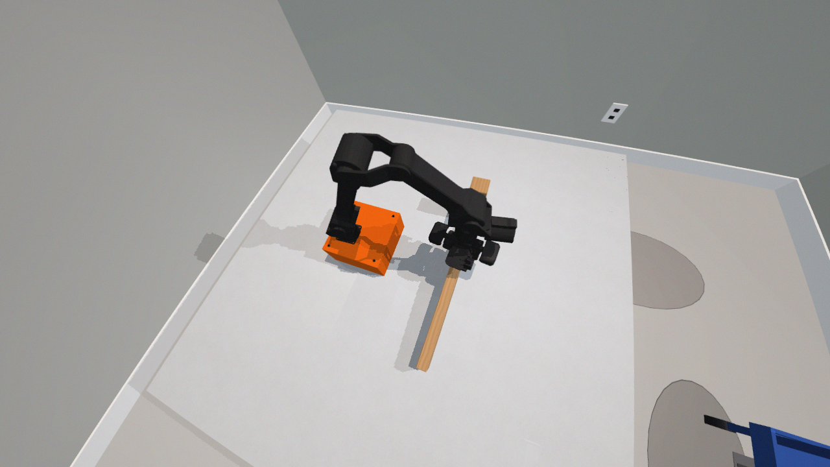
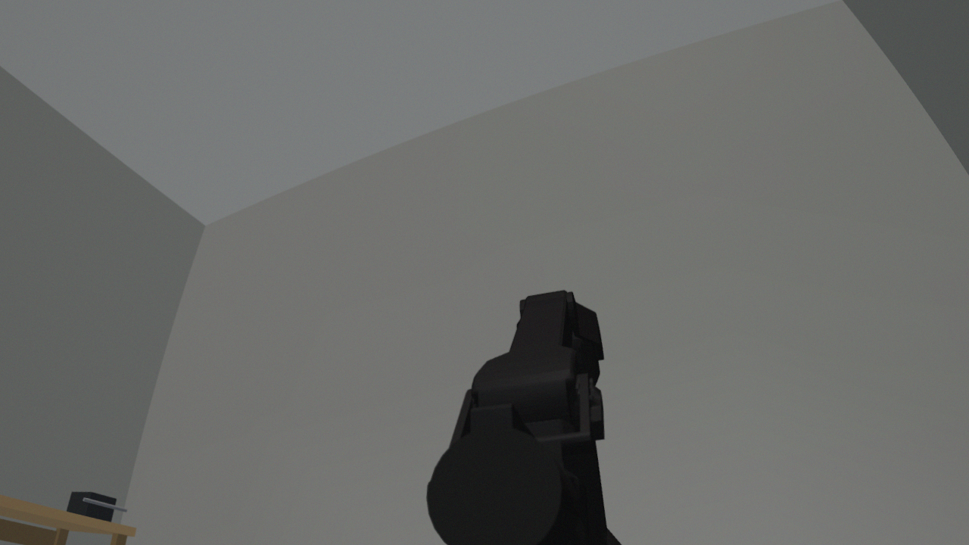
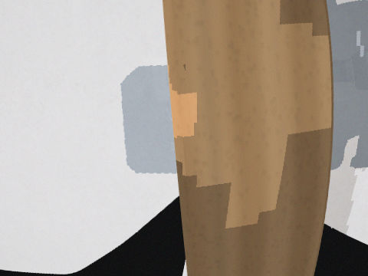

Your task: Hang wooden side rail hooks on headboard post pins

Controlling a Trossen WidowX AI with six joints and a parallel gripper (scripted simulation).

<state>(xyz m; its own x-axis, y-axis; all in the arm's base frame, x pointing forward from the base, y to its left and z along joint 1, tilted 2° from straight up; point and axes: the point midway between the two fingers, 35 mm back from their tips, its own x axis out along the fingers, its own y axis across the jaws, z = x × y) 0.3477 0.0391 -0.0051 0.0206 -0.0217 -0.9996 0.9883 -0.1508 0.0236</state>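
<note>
My gripper tip is now 1 cm short of the headboard post, 16 cm to the right of it and 4 cm below it.
</note>
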